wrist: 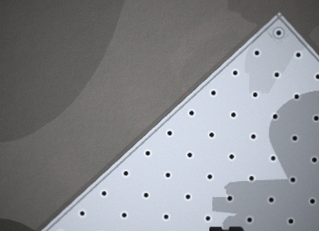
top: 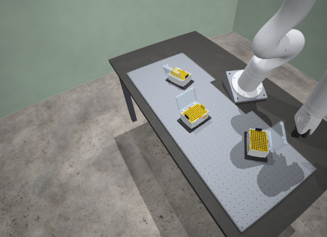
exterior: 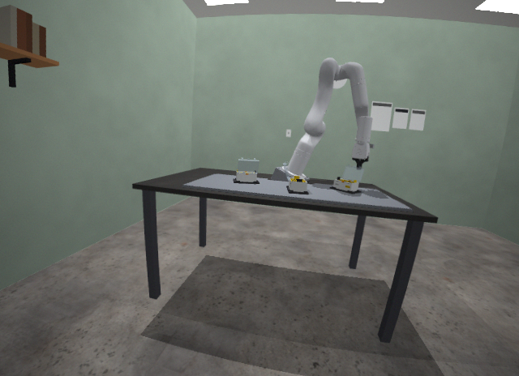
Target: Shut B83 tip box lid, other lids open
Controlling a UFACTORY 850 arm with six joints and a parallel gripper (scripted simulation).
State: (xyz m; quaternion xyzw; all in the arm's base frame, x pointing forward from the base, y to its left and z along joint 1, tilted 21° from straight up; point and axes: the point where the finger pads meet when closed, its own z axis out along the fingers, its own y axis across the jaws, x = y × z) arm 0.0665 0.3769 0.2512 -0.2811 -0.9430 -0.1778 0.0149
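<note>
My hand is 100 mm short of the tip box, 80 mm above it and 70 mm to the left of it.
</note>
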